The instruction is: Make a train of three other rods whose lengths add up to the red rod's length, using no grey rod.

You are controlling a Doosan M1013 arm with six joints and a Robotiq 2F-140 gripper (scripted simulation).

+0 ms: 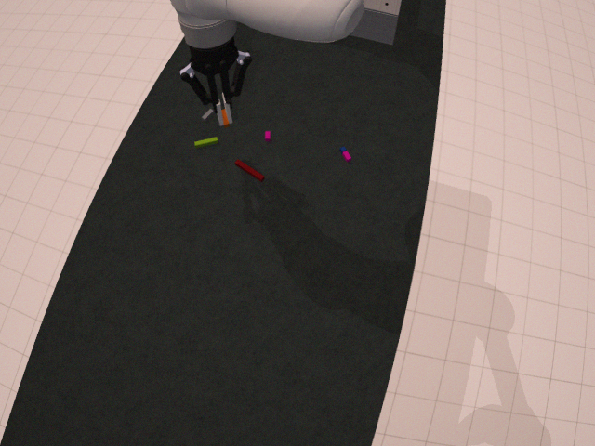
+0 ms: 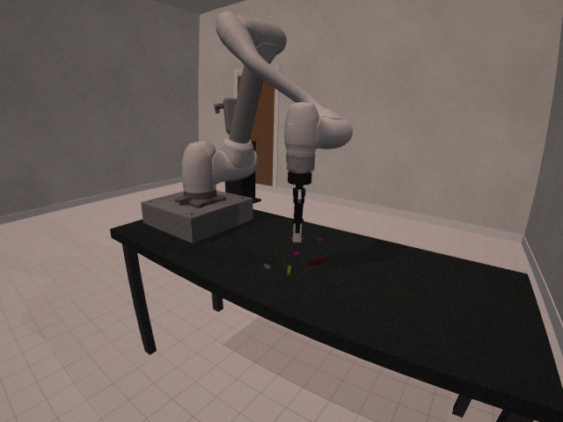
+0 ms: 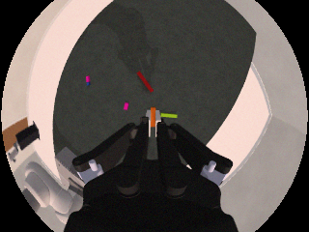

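My hand is 230 mm to the right of the blue rod, 120 mm above it and 50 mm past it. The rest, counted from my hand: red rod (120 mm below, 60 mm to the left, 50 mm ahead); lime rod (120 mm below, 50 mm to the right, 10 mm ahead); orange rod (30 mm below).
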